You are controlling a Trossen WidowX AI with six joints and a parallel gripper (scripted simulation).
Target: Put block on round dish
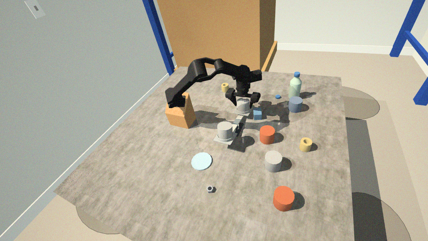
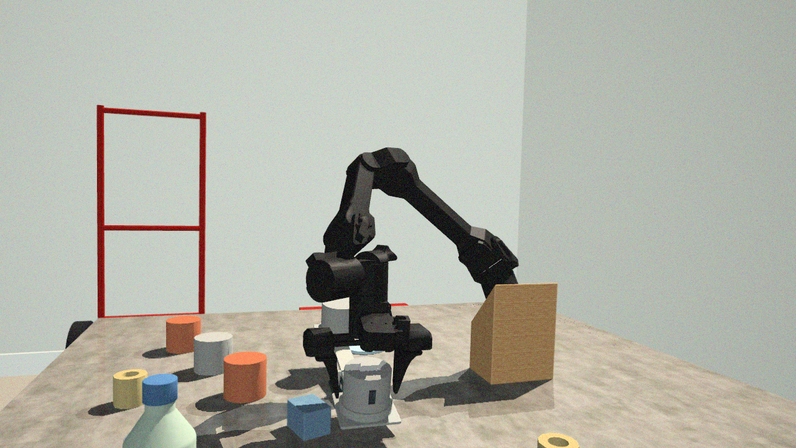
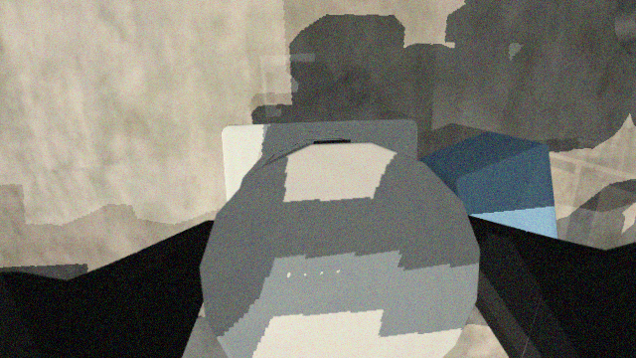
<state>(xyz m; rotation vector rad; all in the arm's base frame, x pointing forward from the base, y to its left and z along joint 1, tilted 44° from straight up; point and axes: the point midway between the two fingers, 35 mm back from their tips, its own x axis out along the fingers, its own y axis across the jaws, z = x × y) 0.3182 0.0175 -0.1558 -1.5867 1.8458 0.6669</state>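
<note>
My gripper tip is 8 cm short of the blue block, 3 cm above it and 2 cm to the left of it. Round my gripper tip: blue cylinder 26 cm ahead, 8 cm to the left, 1 cm below; pale blue round dish 38 cm to the right, 13 cm behind, 4 cm below; mint-green block 1 cm below.
</note>
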